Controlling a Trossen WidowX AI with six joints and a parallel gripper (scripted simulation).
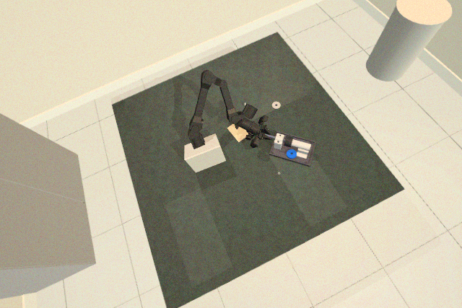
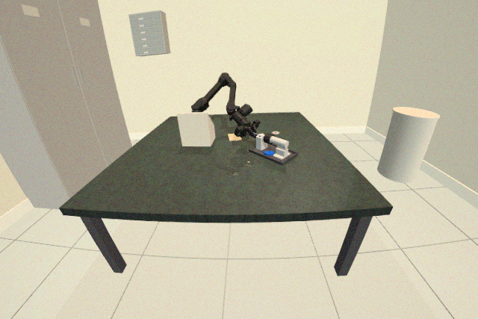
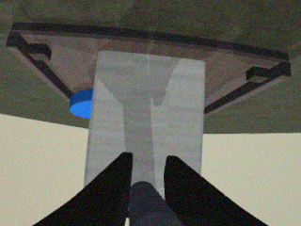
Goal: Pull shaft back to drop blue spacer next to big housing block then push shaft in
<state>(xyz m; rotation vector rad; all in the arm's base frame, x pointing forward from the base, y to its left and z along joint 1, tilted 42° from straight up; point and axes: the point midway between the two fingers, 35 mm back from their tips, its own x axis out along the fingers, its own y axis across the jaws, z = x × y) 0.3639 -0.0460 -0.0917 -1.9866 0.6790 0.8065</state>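
My gripper tip is now 6 cm to the left of the dark spacer, 6 cm short of it and 2 cm below it. The rest, counted from my gripper tip: tiny loose part 18 cm to the right, 6 cm below, 6 cm behind; blue spacer 12 cm to the right, 6 cm ahead, 5 cm below; shaft 3 cm to the right, 2 cm ahead, 2 cm above.
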